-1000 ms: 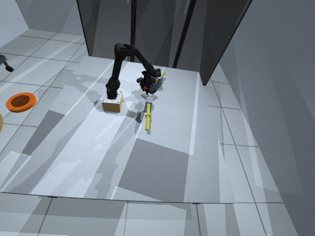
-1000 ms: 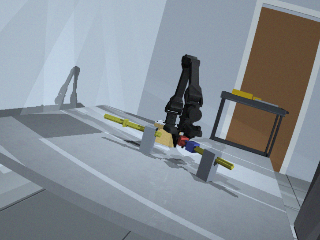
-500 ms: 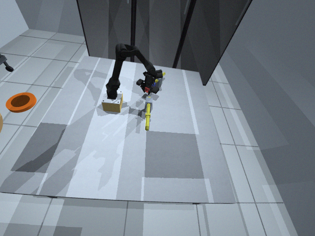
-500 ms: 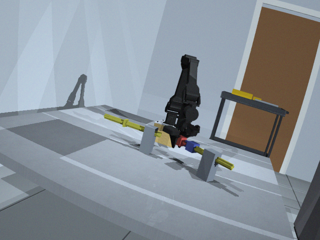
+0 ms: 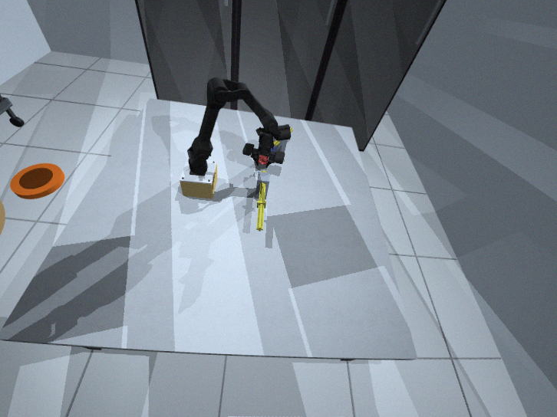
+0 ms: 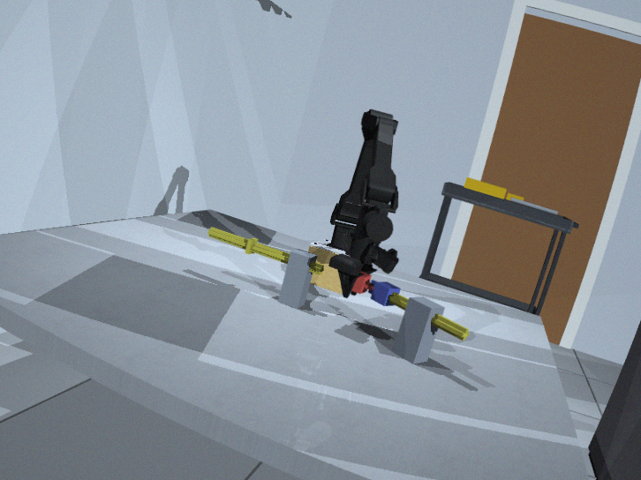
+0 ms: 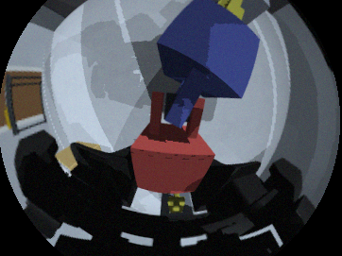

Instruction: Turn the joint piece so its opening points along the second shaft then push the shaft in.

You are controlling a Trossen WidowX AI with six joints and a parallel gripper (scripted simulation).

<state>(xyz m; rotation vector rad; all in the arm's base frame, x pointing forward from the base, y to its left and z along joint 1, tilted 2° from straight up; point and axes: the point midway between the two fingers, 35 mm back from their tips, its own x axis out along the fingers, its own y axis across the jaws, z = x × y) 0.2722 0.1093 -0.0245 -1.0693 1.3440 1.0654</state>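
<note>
My gripper tip is now 20 mm to the right of the red joint piece and 40 mm below it.
</note>
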